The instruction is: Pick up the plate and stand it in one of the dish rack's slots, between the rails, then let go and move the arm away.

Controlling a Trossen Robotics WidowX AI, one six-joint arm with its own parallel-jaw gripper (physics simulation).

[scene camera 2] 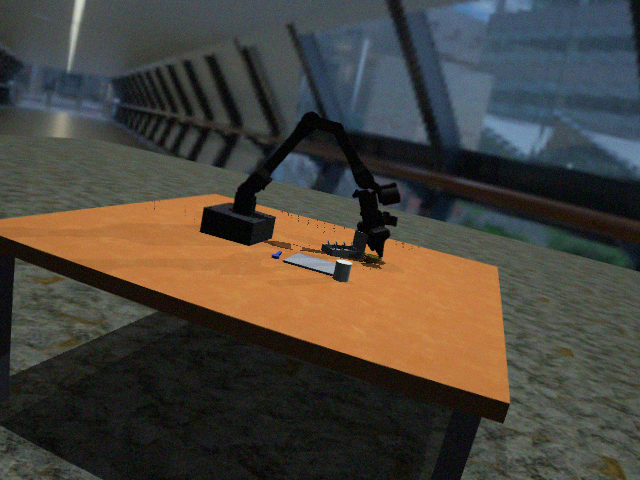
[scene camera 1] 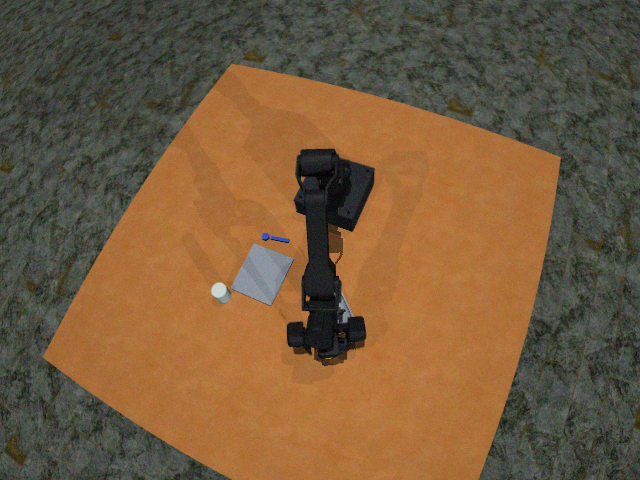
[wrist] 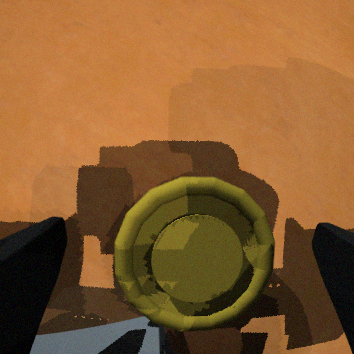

Scene:
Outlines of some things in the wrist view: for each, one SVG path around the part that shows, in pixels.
My gripper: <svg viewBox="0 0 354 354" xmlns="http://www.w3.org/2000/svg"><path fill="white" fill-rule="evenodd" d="M319 222L315 227L311 248L323 283L335 308L351 352L354 354L354 233L329 222ZM62 217L48 217L0 239L0 354L29 354L41 318L55 285L67 243L65 223Z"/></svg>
A grey dish rack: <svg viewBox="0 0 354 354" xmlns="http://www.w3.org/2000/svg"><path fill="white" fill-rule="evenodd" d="M163 325L151 322L145 316L93 327L35 335L29 354L173 354Z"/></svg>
A yellow plate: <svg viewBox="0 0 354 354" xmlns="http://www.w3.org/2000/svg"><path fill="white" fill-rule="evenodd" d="M181 176L149 189L126 212L114 241L115 276L128 302L151 322L178 331L211 330L240 317L261 296L273 270L274 237L265 212L242 188L216 177Z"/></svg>

